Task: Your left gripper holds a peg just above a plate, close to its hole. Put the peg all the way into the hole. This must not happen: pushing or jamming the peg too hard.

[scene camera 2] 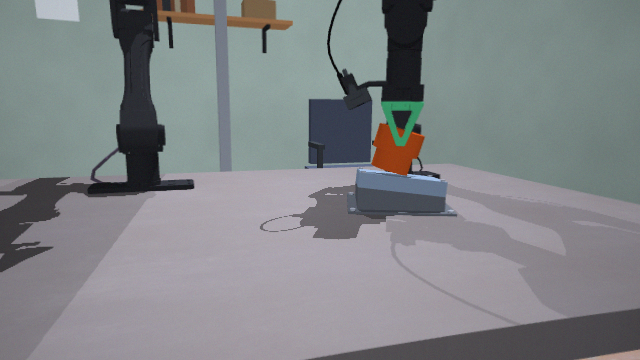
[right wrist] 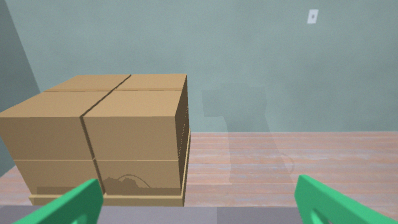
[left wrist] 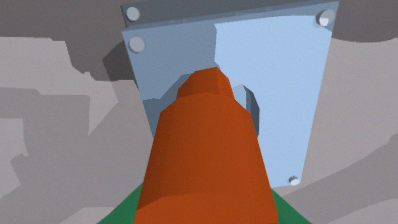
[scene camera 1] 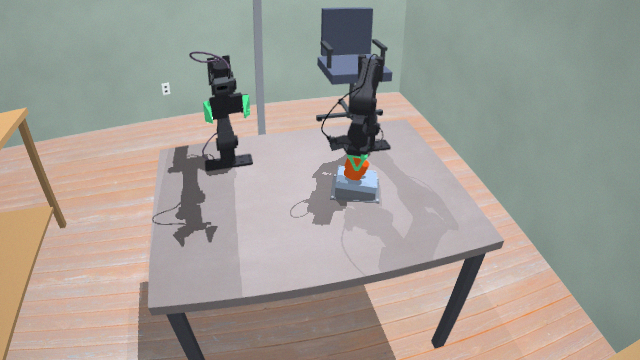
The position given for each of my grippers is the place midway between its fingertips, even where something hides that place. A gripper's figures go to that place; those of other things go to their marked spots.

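My left gripper (scene camera 2: 400, 145), 76 cm from the lens. Light blue plate (scene camera 2: 416, 184), 74 cm from the lens. Orange peg (scene camera 2: 397, 159), 75 cm from the lens.
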